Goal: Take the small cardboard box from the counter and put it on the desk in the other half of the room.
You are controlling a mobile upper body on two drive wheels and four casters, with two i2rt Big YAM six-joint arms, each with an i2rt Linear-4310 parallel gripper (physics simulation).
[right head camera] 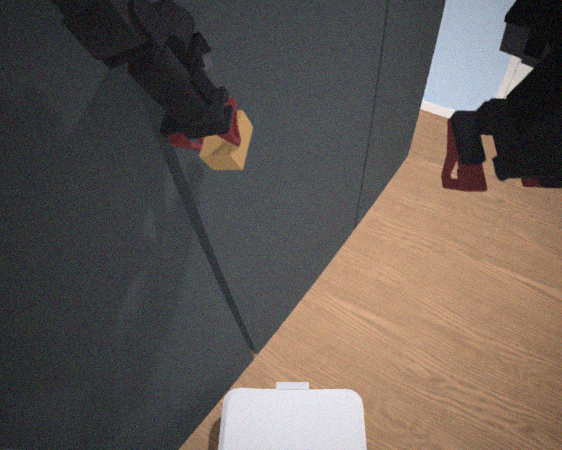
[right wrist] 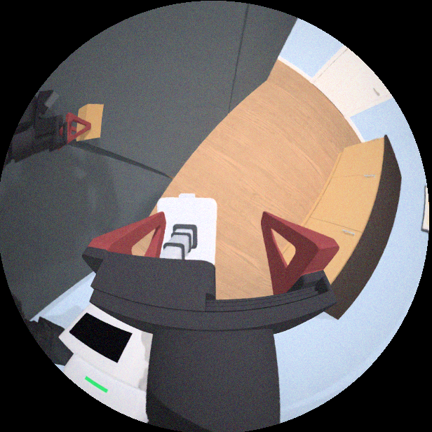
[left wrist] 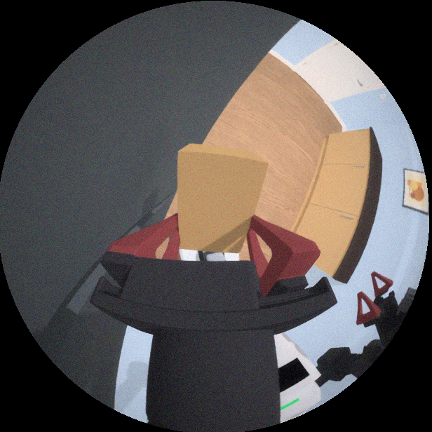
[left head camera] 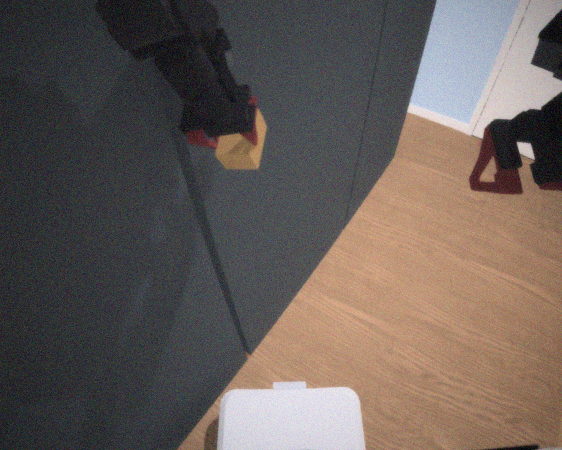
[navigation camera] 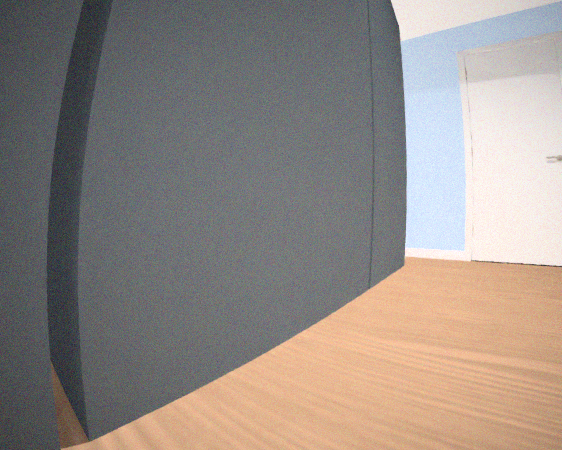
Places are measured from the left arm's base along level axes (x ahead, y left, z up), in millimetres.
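Where they show: left gripper, fingertip midpoint: (right head camera: pixel 222 145) (left head camera: pixel 238 144); right gripper, fingertip midpoint: (right head camera: pixel 484 181) (left head camera: pixel 506 184).
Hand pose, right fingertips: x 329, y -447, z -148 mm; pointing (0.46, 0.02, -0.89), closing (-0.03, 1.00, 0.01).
Note:
After its pixels a point has its place.
The small cardboard box (left head camera: pixel 241 156) {x 495, y -127, z -237 mm} (right head camera: pixel 224 158) {x 496, y -127, z -240 mm} (left wrist: pixel 220 195) (right wrist: pixel 95 120) is tan. My left gripper (left head camera: pixel 236 142) {x 528, y -120, z -237 mm} (right head camera: pixel 218 142) {x 528, y -120, z -237 mm} (left wrist: pixel 213 217) is shut on it and holds it in the air in front of a dark grey partition. My right gripper (right wrist: pixel 213 216) is open and empty, at the right of both head views, above the wood floor. The counter (left wrist: pixel 372 200) (right wrist: pixel 390 200), a dark top on tan cabinets, stands at the right of both wrist views. The desk does not show in these views.
The tall grey partition (left head camera: pixel 300 150) {x 834, y -249, z -475 mm} (right head camera: pixel 300 150) {x 838, y -252, z -480 mm} (left wrist: pixel 100 100) (right wrist: pixel 150 75) (navigation camera: pixel 225 200) {x 675, y -135, z -1156 mm} fills the left and middle, close by. Its far edge stands before a blue wall (navigation camera: pixel 434 175) {x 2619, y -1720, z -595 mm} and a white door (navigation camera: pixel 515 150) {x 2185, y -2292, z -400 mm}. My white base (left head camera: pixel 292 417) {x 219, y -215, z -1153 mm} (right head camera: pixel 294 417) {x 220, y -218, z -1153 mm} is close to the partition's foot.

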